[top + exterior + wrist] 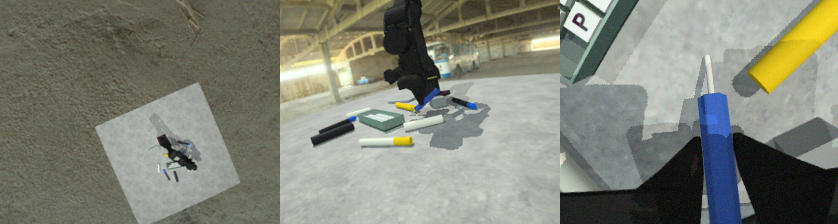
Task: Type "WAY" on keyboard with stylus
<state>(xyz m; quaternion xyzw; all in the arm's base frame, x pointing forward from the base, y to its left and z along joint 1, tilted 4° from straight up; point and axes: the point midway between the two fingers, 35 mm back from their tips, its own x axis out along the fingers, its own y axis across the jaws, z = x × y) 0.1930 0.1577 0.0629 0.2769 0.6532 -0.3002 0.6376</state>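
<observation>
The stylus tip lies 2 cm ahead of my gripper tip, 3 cm to the right of it and 3 cm below it. Round my gripper tip: grey block: 8 cm behind, 2 cm to the right, 2 cm below; then blue stylus: 1 cm ahead, 1 cm to the right, 1 cm below; then yellow cylinder: 2 cm behind, 12 cm to the right, 2 cm below.
</observation>
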